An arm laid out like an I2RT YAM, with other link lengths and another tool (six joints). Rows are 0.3 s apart.
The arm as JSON. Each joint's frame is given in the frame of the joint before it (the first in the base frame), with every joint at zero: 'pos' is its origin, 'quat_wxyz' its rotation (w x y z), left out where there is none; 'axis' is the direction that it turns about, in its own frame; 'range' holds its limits. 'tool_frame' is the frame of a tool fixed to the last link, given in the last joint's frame.
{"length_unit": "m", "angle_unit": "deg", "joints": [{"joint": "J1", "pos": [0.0, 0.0, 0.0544], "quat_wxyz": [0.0, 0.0, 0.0, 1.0], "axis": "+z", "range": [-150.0, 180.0]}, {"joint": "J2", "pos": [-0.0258, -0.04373, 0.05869], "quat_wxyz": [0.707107, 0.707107, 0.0, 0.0], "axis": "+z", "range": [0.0, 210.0]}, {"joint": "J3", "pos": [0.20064, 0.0, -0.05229], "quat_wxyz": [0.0, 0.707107, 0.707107, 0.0], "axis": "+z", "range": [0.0, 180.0]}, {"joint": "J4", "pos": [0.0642, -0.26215, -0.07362], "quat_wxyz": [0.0, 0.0, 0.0, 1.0], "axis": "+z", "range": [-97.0, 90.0]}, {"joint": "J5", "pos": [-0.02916, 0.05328, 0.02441], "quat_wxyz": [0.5, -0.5, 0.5, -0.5], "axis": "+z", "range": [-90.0, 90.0]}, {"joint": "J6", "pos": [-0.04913, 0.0, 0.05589], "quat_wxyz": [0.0, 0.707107, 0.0, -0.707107], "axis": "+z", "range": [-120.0, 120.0]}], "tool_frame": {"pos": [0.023, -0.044, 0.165], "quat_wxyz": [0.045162, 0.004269, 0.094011, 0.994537]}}
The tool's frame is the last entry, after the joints.
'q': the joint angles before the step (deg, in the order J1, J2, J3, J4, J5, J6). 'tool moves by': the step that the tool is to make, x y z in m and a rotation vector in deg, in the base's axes. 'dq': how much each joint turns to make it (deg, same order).
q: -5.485 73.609 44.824 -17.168 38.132 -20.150
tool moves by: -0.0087 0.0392 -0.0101 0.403 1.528 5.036
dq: 6.067 -2.254 -2.852 -1.724 0.454 1.255
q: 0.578 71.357 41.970 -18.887 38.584 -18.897
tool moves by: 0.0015 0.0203 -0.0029 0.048 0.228 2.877
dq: 3.192 0.453 -0.131 0.140 0.167 0.350
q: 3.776 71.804 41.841 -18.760 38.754 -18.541
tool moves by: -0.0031 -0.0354 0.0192 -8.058 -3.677 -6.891
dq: 0.002 -0.341 -1.514 4.941 10.756 -0.887
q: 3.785 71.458 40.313 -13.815 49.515 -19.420
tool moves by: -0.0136 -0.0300 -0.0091 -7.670 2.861 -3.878
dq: -1.419 2.025 -3.227 6.861 7.001 -6.097
